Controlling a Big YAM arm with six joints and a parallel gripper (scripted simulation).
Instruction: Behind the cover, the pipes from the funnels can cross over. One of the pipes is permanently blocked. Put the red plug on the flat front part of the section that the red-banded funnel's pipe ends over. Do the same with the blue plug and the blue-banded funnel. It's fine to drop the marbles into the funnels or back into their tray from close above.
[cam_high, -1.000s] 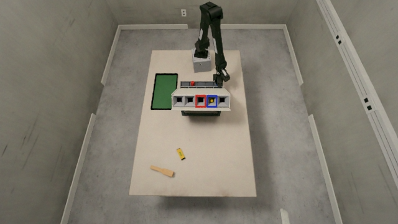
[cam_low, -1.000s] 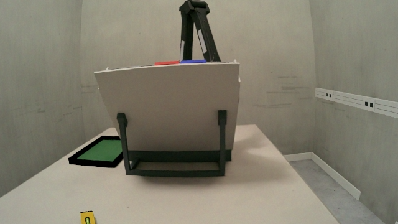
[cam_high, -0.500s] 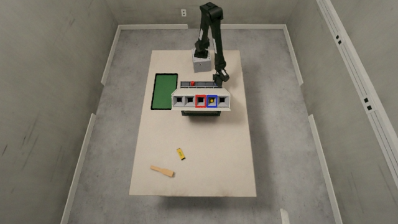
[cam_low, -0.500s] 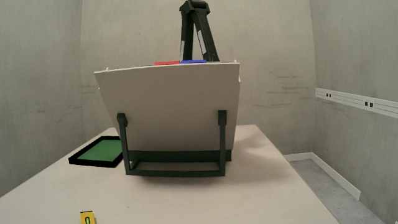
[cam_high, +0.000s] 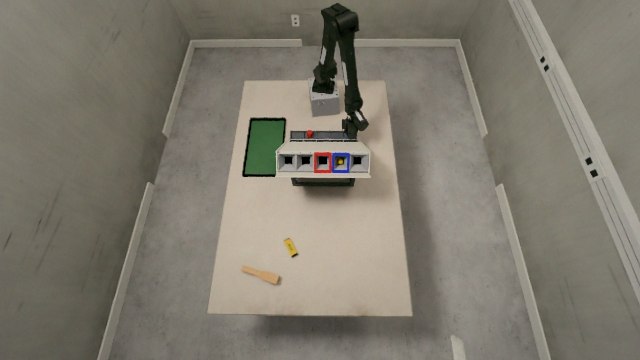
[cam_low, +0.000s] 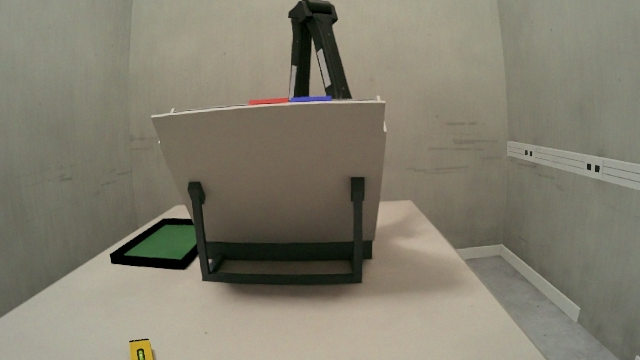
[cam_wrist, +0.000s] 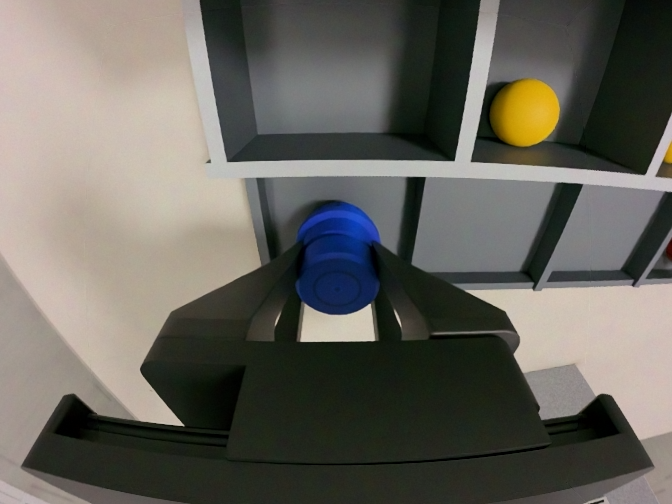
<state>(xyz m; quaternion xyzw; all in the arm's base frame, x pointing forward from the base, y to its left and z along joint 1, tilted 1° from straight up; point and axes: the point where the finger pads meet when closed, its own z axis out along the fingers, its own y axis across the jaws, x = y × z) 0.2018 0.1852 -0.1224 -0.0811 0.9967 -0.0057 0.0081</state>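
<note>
My gripper is now right at the blue plug. Also, from my hand: blue band: 350 mm ahead, 290 mm above, 20 mm to the right; then red plug: 230 mm to the right, 40 mm ahead, 10 mm below; then cover: 210 mm ahead, 180 mm above, 120 mm to the right.
</note>
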